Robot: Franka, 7 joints.
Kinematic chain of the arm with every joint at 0, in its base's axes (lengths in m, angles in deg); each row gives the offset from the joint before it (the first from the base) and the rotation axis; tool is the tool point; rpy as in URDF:
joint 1: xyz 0 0 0.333 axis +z
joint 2: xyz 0 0 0 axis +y
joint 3: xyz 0 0 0.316 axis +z
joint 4: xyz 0.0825 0 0 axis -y
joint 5: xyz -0.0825 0 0.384 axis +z
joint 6: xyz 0 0 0 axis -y
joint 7: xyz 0.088 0 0 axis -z
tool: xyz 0 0 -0.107 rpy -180 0 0
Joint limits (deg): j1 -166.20..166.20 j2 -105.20..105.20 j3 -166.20..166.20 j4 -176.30..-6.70 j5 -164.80..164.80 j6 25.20..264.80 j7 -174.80..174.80
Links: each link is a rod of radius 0.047 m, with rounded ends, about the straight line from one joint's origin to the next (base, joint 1, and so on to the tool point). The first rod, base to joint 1, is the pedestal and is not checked.
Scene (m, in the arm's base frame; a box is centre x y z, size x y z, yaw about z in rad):
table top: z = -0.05
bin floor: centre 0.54 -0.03 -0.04 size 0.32 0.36 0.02 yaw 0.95
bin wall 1: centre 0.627 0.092 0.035 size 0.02 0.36 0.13 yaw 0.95
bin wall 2: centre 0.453 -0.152 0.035 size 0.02 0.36 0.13 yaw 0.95
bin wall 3: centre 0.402 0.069 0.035 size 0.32 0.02 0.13 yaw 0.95
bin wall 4: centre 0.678 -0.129 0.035 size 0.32 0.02 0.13 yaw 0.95
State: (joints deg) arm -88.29 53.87 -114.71 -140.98 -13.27 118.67 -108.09
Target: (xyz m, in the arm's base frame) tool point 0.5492 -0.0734 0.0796
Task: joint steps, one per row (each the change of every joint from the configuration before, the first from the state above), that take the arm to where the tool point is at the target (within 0.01 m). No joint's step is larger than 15 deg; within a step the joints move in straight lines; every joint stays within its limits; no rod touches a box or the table.
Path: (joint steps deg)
1: 13.90 -4.85 14.10 3.02 0.56 0.78 0.00
2: 13.91 -4.84 14.09 3.02 0.56 0.79 0.00
3: 13.90 -4.85 14.10 3.03 0.56 0.78 0.00
4: 13.90 -4.84 14.10 3.02 0.56 0.79 0.00
5: 13.91 -4.85 14.10 3.02 0.56 0.78 0.00
6: 13.90 -4.84 14.09 3.02 0.56 0.79 0.00
7: 13.90 -4.85 14.10 3.03 0.56 0.78 0.00
8: -0.40 11.07 0.73 3.56 -0.04 3.18 0.00
9: -0.41 11.08 0.72 3.56 -0.03 3.18 0.00

